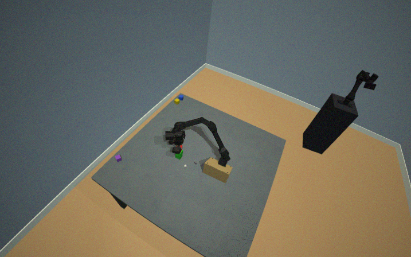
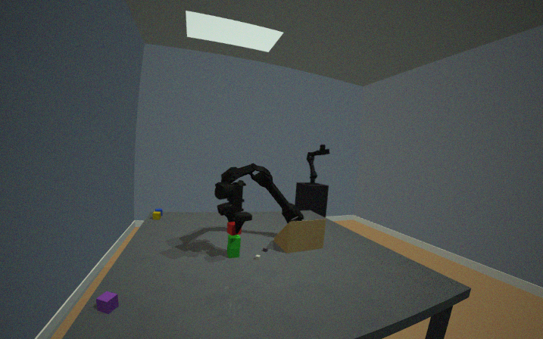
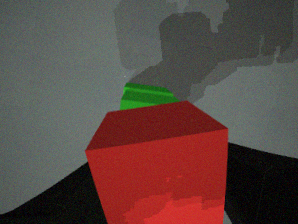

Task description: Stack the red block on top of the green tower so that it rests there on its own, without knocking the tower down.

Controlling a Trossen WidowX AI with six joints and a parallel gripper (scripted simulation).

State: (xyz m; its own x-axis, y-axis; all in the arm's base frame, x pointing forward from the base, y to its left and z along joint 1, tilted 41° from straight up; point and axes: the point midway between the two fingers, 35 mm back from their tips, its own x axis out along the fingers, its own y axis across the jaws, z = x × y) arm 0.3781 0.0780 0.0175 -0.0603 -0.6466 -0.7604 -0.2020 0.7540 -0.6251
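Now: the white cube 110 mm below my gripper tip, 90 mm behind it and 70 mm to the left of it. The rest, counted from my gripper tip: red block (10 mm above); then dark cube (160 mm behind, 110 mm below); then purple cube (450 mm ahead, 250 mm to the left, 90 mm below).
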